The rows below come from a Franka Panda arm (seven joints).
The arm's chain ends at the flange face. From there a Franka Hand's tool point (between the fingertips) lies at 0.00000 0.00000 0.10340 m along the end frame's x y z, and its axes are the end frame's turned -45 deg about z.
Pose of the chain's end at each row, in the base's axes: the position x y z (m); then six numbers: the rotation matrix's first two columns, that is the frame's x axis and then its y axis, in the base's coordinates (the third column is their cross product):
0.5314 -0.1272 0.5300 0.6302 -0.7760 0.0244 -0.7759 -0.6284 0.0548
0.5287 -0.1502 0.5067 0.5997 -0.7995 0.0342 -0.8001 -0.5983 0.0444
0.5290 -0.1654 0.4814 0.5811 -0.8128 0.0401 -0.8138 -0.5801 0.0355
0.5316 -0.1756 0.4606 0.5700 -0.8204 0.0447 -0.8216 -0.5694 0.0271
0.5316 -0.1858 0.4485 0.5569 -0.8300 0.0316 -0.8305 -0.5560 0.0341
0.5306 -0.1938 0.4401 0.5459 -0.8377 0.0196 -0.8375 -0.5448 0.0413
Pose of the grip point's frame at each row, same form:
0.5286 -0.1327 0.4268 0.9943 -0.1044 -0.0215 -0.1030 -0.9931 0.0560
0.5271 -0.1558 0.4035 0.9898 -0.1423 -0.0072 -0.1417 -0.9884 0.0556
0.5284 -0.1709 0.3781 0.9863 -0.1645 0.0033 -0.1645 -0.9849 0.0535
0.5319 -0.1810 0.3573 0.9840 -0.1775 0.0124 -0.1779 -0.9827 0.0508
0.5305 -0.1905 0.3452 0.9810 -0.1937 -0.0018 -0.1935 -0.9800 0.0465
0.5281 -0.1978 0.3368 0.9782 -0.2071 -0.0153 -0.2062 -0.9776 0.0431

